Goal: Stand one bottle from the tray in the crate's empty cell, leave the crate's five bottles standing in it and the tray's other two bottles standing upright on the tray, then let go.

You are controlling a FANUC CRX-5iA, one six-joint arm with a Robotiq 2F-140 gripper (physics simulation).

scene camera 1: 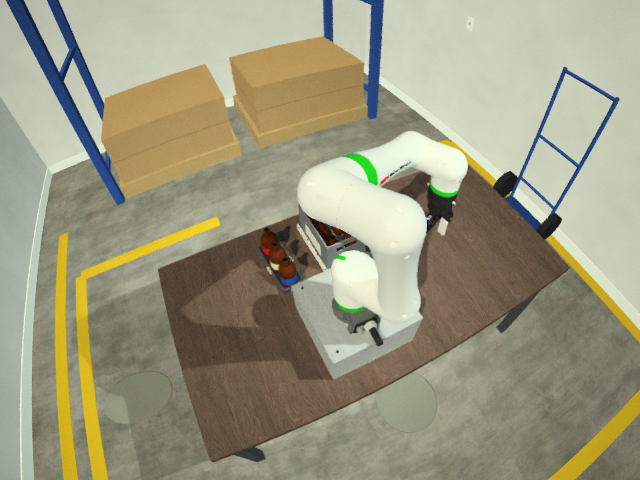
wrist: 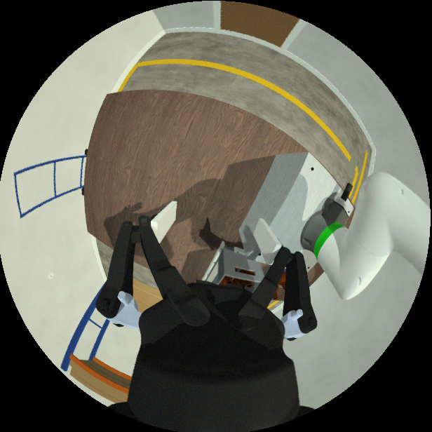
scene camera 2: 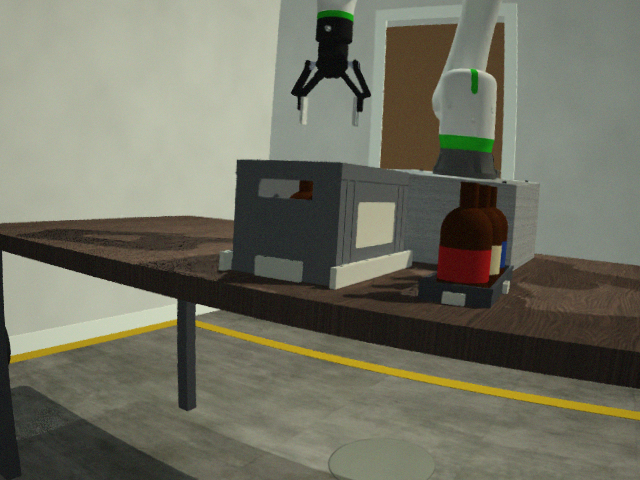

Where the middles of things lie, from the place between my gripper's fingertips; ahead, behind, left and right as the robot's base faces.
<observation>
My hand is 340 mm to the right of the white rail (scene camera 2: 352,273), 330 mm short of it and 280 mm above it. From my hand the other things lie so: red-label bottle (scene camera 2: 465,248) (520 mm to the left, 400 mm ahead, 210 mm below).
</observation>
